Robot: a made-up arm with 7 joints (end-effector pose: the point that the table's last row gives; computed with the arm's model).
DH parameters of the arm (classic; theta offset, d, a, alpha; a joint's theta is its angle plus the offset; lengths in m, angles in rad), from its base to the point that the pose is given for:
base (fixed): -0.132 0 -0.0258 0
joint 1: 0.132 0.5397 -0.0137 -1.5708
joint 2: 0 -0.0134 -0.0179 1.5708
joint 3: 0 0.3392 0.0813 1.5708
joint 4: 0 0.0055 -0.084 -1.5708
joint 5: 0 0.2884 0.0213 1.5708
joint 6: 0 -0.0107 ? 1.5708
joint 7: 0.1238 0 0.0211 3.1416
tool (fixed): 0.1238 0.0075 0 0
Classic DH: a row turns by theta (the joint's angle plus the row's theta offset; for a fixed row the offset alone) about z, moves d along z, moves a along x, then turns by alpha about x.
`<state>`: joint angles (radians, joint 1 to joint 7).
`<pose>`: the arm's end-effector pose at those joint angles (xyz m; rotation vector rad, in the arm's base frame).
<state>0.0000 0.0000 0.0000 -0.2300 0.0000 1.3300 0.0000</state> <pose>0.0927 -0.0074 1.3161 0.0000 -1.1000 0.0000</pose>
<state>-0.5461 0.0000 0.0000 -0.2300 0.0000 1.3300 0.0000</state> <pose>0.0699 -0.0673 1.3161 -0.3000 -1.0714 -0.4894</pose>
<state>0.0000 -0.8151 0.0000 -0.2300 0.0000 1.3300 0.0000</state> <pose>-0.5138 -0.0074 1.1682 0.0000 -1.9151 0.0000</pose>
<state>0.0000 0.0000 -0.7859 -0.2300 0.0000 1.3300 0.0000</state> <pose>0.0506 -0.1142 1.3161 -0.4313 -1.0405 -0.7034</pose>
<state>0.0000 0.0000 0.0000 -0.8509 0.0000 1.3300 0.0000</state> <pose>0.3343 -0.0074 1.1946 0.0000 -0.4791 0.0000</pose>
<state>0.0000 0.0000 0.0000 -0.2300 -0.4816 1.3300 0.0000</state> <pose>0.0907 -0.0320 1.3166 -0.3561 -1.0778 -0.3600</pose>
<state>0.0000 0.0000 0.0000 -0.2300 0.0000 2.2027 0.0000</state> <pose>-0.0390 -0.0074 1.3143 0.0000 -1.9727 0.0000</pose>
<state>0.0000 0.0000 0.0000 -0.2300 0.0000 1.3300 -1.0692</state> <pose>0.0888 0.0123 1.3085 -0.5856 -0.9890 0.9552</pose>
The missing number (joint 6, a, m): 0.1347
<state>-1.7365 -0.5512 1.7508 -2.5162 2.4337 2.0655 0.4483</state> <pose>0.3268 0.0053 0.5379 1.4455 0.1426 -1.9219</pose>
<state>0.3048 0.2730 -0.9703 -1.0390 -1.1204 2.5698 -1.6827</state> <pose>0.4191 -0.1069 1.0527 -1.7679 0.8214 1.2286</pose>
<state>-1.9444 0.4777 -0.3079 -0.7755 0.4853 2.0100 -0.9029</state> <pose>-0.3189 -0.4633 1.0824 -0.8049 -0.3966 -1.2066</pose>
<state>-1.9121 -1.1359 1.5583 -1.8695 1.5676 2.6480 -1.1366</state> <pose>0.4787 0.1234 0.7788 -0.5003 -0.8829 0.2295</pose>
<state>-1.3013 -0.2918 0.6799 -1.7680 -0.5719 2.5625 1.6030</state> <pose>0.3124 -0.0755 1.0470 -0.1870 -1.3382 -1.5810</pose>
